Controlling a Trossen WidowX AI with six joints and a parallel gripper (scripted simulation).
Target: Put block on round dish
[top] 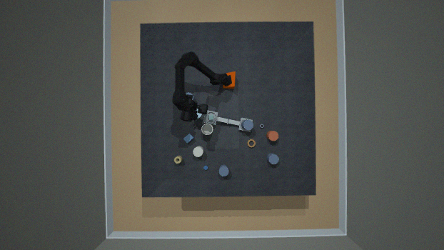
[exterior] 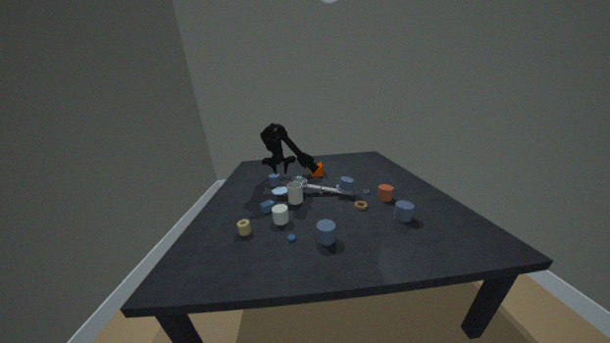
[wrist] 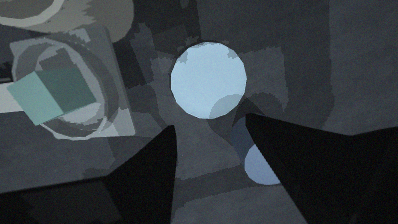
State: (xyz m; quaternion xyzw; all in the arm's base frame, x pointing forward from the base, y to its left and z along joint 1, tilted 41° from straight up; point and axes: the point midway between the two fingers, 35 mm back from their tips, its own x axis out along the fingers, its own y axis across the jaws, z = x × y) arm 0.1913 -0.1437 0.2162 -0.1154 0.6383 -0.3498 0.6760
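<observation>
Right now my gripper tip is 70 mm short of the teal block, 100 mm to the right of it and 20 mm above it. Round my gripper tip: cream cylinder 310 mm ahead, 40 mm to the right, 70 mm below; pale cup 150 mm ahead, 60 mm to the left, 60 mm below; light blue round dish 10 mm ahead, 20 mm to the right, 100 mm below.
</observation>
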